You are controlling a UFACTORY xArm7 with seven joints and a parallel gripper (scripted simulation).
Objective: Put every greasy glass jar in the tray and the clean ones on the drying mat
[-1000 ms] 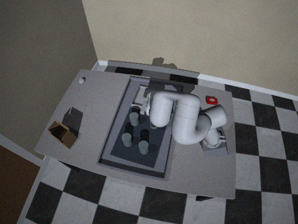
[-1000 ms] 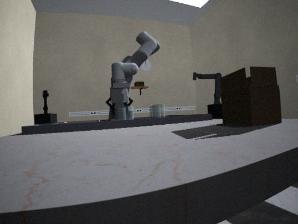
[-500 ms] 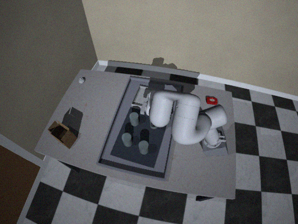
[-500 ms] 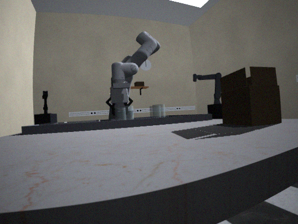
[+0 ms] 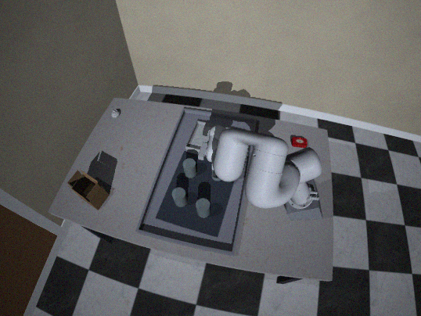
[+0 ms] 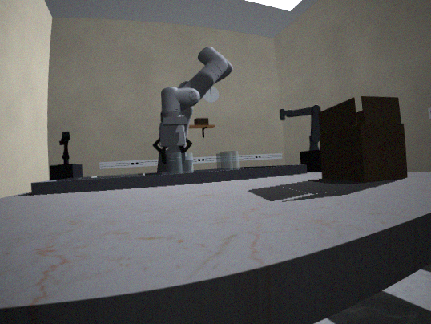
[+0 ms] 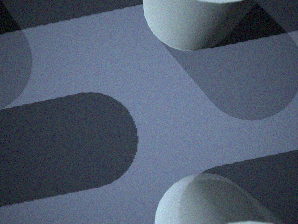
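Now: the light grey tray 210 mm to the right of my hand, 100 mm ahead of it and 70 mm below it. Also, from my hand: dark drying mat 110 mm to the left, 80 mm below, 50 mm ahead; red object 420 mm to the right, 350 mm behind, 60 mm below; cardboard box 550 mm ahead, 390 mm to the left, 10 mm below.
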